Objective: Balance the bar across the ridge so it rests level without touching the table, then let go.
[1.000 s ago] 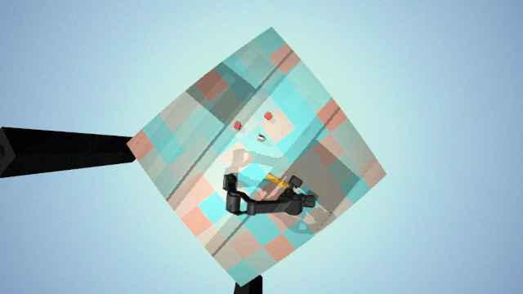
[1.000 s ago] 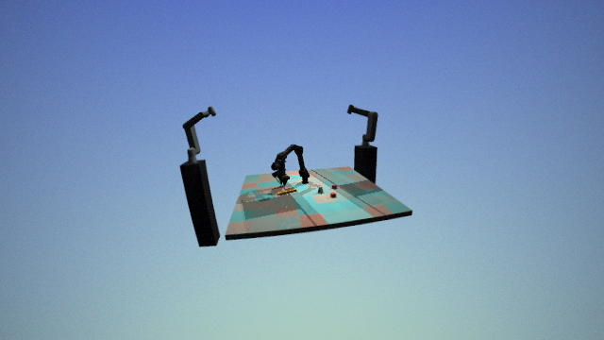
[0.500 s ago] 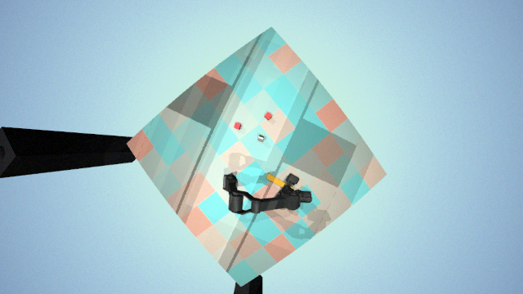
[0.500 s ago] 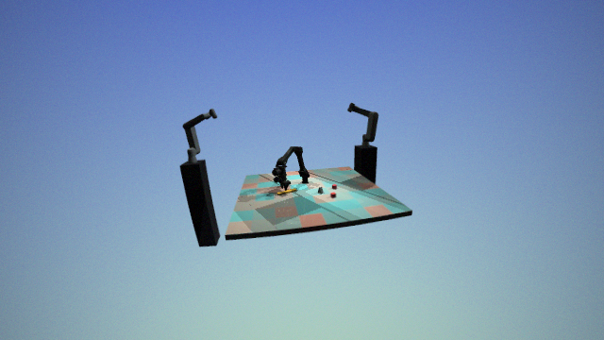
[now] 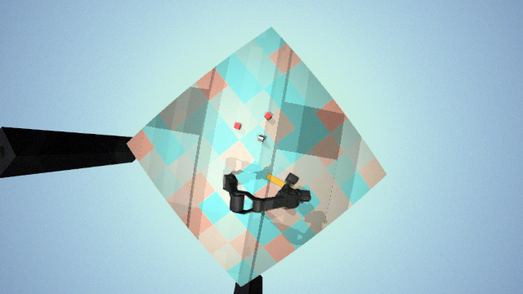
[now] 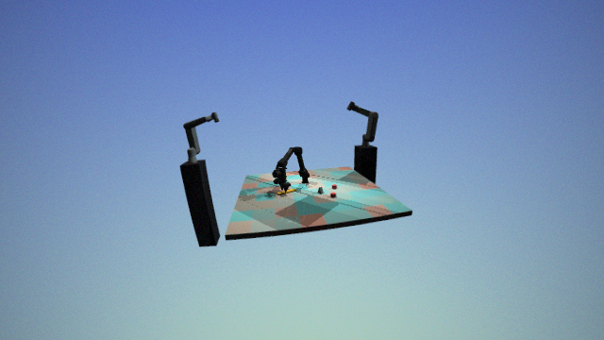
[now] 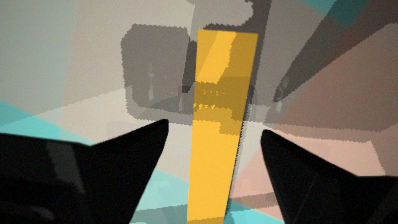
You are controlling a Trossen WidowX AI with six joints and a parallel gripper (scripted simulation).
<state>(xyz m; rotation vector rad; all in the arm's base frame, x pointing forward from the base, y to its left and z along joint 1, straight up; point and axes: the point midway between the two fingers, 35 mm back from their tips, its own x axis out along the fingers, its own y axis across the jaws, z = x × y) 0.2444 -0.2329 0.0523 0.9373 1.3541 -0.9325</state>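
The yellow bar lies 1 cm behind my gripper tip, 3 cm to the left of it and 1 cm below it. Also, from my gripper tip: grey ridge: 7 cm ahead, 32 cm to the left, 4 cm above.
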